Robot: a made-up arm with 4 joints. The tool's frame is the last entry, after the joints.
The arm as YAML. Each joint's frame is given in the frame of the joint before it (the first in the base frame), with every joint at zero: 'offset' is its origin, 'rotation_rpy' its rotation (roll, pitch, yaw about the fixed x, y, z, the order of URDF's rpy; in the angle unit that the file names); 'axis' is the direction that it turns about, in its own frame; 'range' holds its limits. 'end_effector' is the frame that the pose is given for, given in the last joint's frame.
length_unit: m
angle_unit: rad
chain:
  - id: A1
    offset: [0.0, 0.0, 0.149]
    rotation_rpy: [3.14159, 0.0, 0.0]
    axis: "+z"
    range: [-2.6, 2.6]
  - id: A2
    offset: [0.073, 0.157, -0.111]
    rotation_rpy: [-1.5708, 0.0, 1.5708]
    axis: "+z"
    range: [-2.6, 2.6]
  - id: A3
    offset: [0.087, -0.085, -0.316]
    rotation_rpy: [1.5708, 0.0, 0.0]
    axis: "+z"
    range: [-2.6, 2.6]
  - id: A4
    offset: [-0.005, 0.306, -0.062]
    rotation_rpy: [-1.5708, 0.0, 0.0]
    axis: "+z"
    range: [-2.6, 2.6]
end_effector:
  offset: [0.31, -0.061, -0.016]
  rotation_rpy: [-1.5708, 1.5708, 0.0]
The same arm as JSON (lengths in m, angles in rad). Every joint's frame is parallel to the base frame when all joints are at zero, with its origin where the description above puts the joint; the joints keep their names.
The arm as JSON. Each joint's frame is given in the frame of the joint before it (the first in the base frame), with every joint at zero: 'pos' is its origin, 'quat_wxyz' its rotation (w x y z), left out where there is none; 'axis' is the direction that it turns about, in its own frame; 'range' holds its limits. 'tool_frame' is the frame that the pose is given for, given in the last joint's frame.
{"length_unit": "m", "angle_unit": "rad", "joints": [{"joint": "A1", "pos": [0.0, 0.0, 0.149], "axis": "-z", "range": [-2.6, 2.6]}, {"joint": "A2", "pos": [0.073, -0.157, 0.111], "axis": "-x", "range": [-2.6, 2.6]}, {"joint": "A3", "pos": [0.316, -0.087, -0.085], "axis": "-z", "range": [-2.6, 2.6]}, {"joint": "A4", "pos": [-0.306, 0.005, 0.062], "axis": "-x", "range": [-2.6, 2.6]}], "tool_frame": {"pos": [0.016, -0.31, -0.061], "quat_wxyz": [1.0, -0.000003, 0.000002, 0.0]}}
